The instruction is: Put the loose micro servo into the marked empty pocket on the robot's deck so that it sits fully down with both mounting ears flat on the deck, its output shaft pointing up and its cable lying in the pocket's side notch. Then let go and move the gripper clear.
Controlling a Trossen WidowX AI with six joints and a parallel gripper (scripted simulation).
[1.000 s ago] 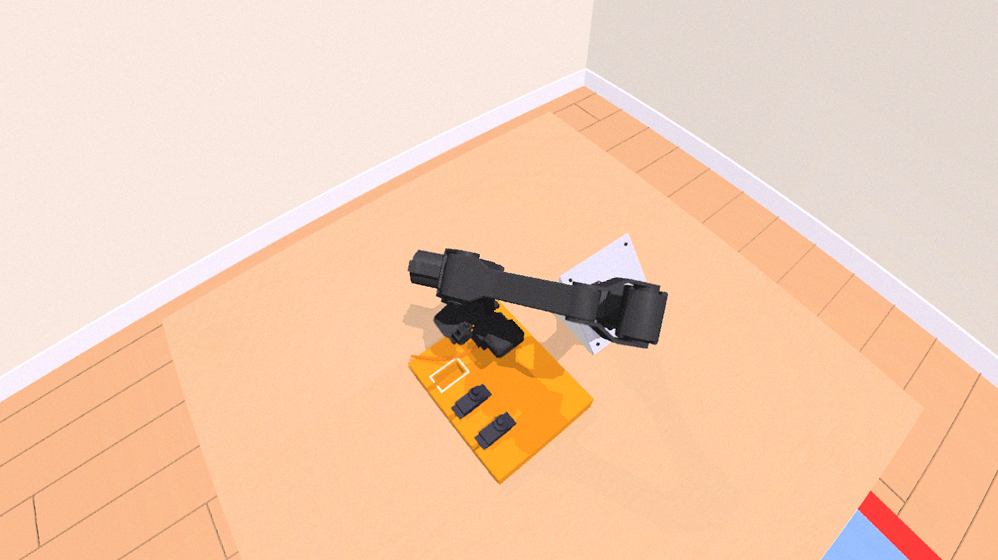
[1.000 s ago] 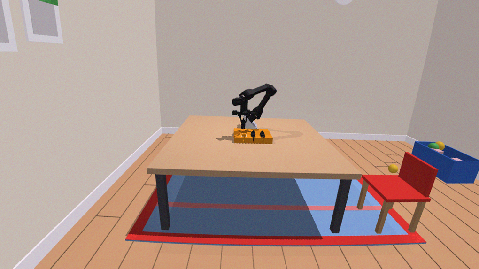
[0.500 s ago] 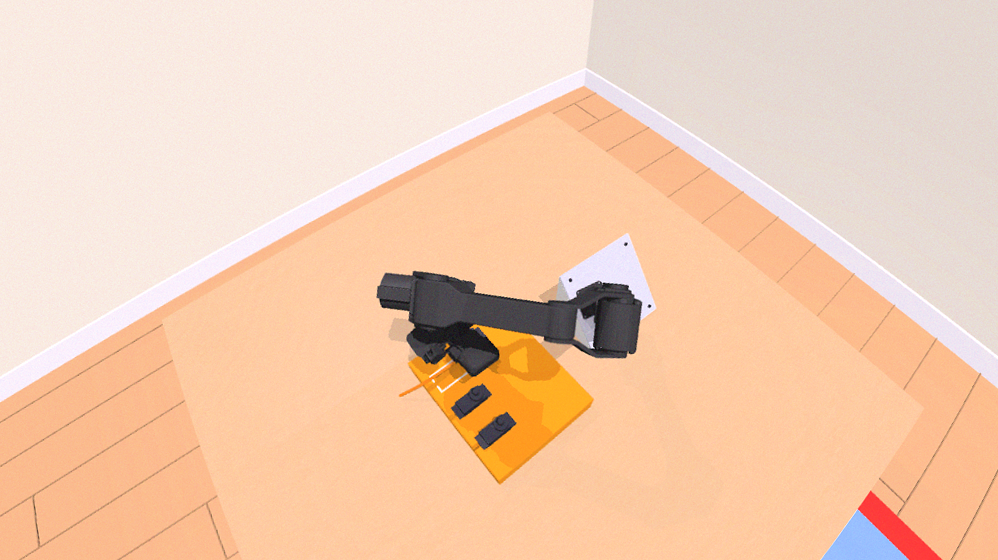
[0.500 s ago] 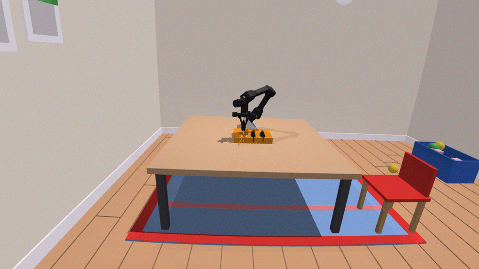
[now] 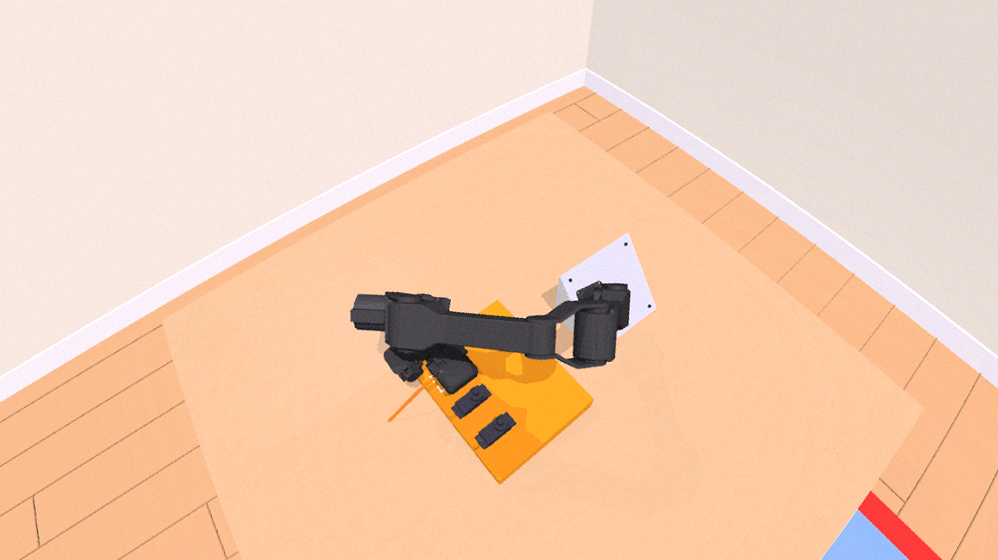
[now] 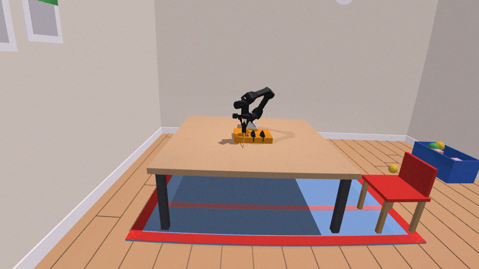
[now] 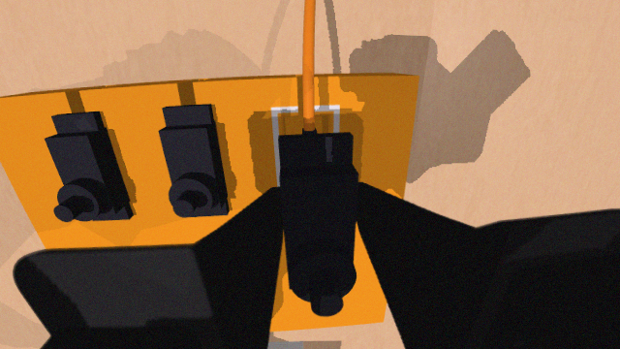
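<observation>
The orange deck is 13 cm behind my gripper tip, 5 cm to the left of it and 10 cm below it.
</observation>
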